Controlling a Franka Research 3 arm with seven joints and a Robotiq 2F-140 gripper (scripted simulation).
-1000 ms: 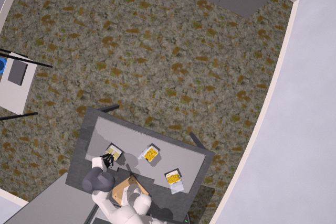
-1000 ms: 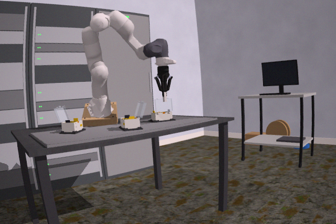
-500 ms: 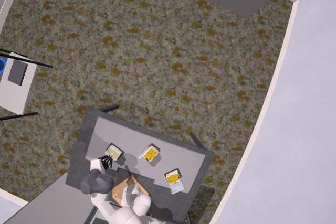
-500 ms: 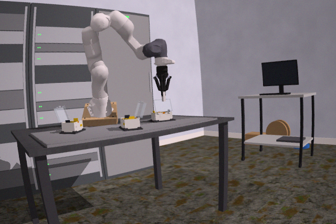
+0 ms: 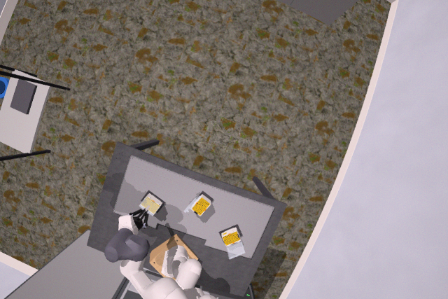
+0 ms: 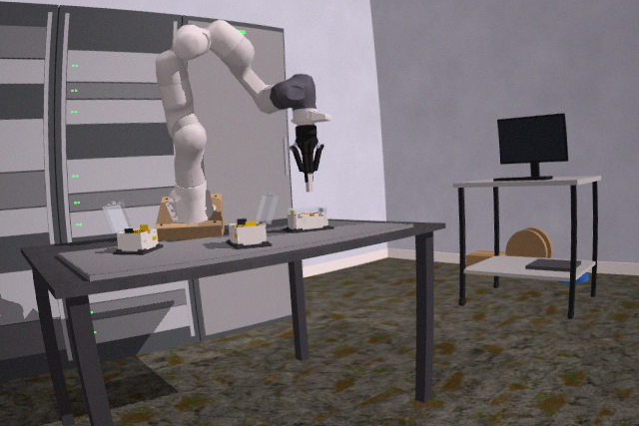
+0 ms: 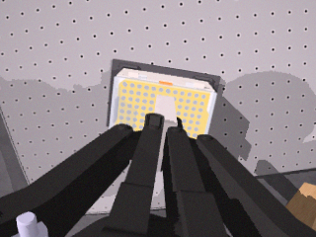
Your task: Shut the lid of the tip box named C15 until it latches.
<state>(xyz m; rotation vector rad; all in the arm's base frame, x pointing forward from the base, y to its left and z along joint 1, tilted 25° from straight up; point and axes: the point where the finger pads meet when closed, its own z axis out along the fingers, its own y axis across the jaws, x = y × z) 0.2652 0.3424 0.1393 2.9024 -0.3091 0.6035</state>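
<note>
Now: the tip box lid 10 cm below my hand, 3 cm behind it and 1 cm to the left of it.
</note>
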